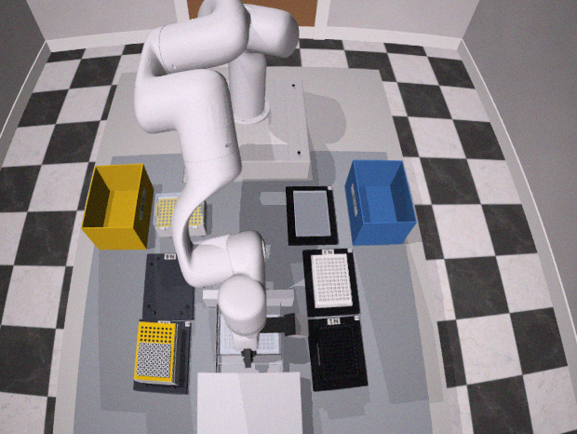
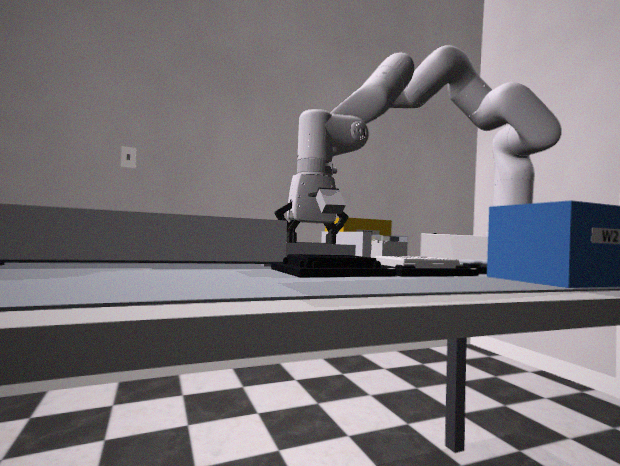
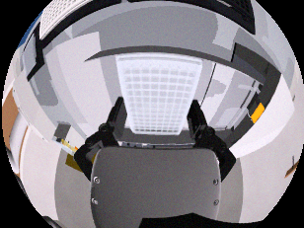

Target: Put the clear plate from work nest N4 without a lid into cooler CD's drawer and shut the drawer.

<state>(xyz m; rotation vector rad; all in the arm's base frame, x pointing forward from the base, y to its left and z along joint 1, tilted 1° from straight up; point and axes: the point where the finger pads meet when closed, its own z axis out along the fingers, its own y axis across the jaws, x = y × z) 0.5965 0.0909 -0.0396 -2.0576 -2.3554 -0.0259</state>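
Right now the clear plate is 1 cm below my hand. The rest, counted from my hand: cooler drawer (3 cm ahead, 1 cm below); then white cooler CD (17 cm ahead, 2 cm to the left); then black plate (2 cm ahead, 20 cm to the left, 2 cm below).
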